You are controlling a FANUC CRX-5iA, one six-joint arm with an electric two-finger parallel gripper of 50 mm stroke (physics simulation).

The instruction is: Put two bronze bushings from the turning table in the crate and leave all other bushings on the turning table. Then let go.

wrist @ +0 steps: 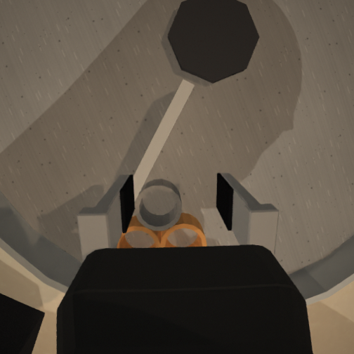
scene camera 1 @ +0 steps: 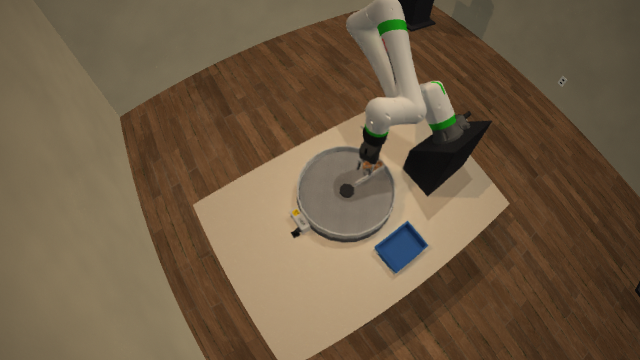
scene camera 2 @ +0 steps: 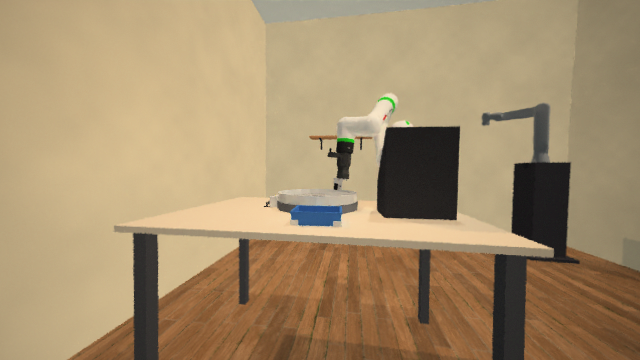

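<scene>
My gripper is open, low over the turning table, near its rim on the robot's side. In the wrist view, a grey bushing stands between the fingers, nearer the left one. Two bronze bushings, a left one and a right one, stand side by side just below it, partly hidden by the gripper body. Whatever lies under the gripper body is hidden. The blue crate stands beside the turning table; no bushing shows in it in scene camera 1.
A pale guide bar runs from near the dark hub toward the rim, just left of the bushings in the wrist view. The black robot pedestal and a small grey device stand near the turning table.
</scene>
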